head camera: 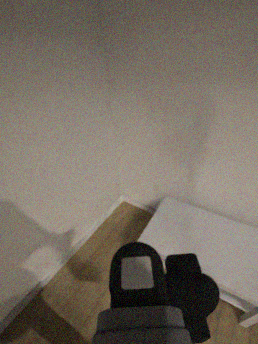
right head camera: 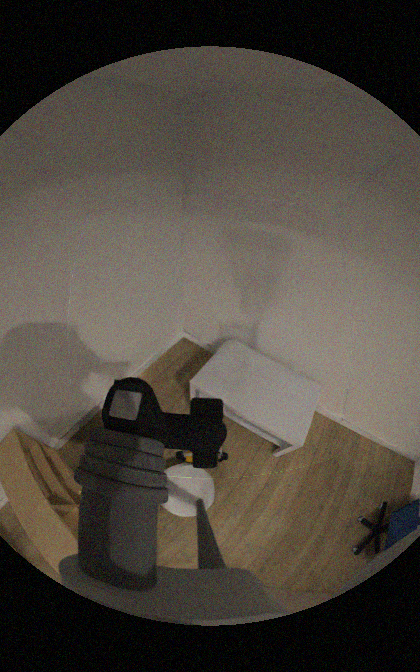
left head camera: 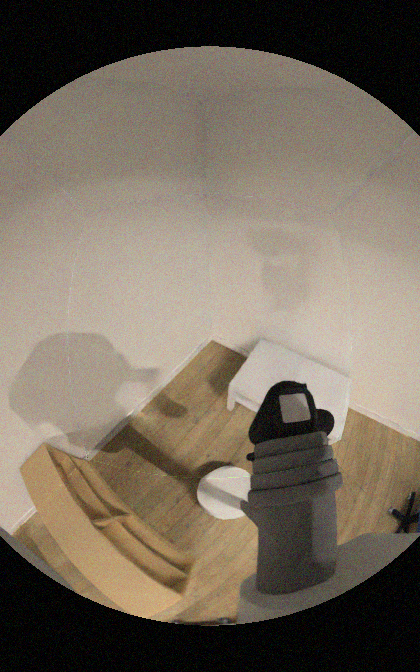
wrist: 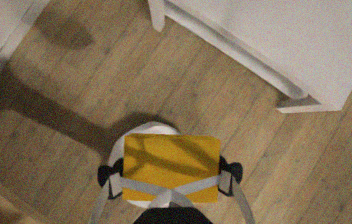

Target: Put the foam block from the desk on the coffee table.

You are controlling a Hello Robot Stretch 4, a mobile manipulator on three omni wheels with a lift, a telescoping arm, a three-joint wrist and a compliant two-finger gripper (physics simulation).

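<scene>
The yellow-orange foam block is between the two fingers of my gripper, which is shut on it; in the wrist view a finger pad sits at each side of it. The block is held in the air, above a white round disc. In the right head view it is mostly hidden behind the black wrist. The white coffee table stands by the wall, beyond the gripper and to its right in the wrist view. Block and table are apart. The desk cannot be made out.
The white disc lies low below the gripper. A tan shelf unit is at the lower left. Walls meet in a corner left of the table. A blue chair with a black star base is at the right.
</scene>
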